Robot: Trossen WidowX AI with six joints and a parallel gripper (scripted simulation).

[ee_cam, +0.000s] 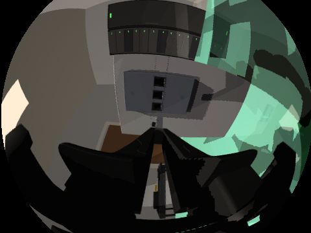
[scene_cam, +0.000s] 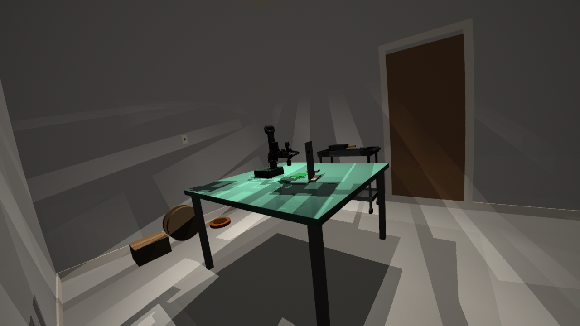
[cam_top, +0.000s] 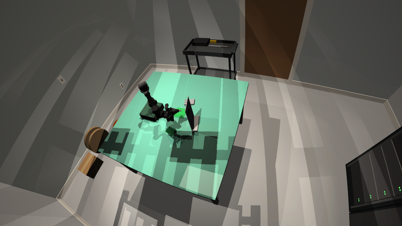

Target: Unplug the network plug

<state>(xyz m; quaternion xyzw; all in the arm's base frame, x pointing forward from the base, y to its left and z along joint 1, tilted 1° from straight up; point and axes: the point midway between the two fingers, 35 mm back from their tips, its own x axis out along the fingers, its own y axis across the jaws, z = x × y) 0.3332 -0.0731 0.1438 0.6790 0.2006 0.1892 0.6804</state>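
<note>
Now: gripper tip 110 mm past the bright green marked square, 120 mm to the right of it and 210 mm above it. Also, from my gripper tip: grey plug right at my gripper tip; then upright dark panel 90 mm ahead, 20 mm to the left, 80 mm below.
</note>
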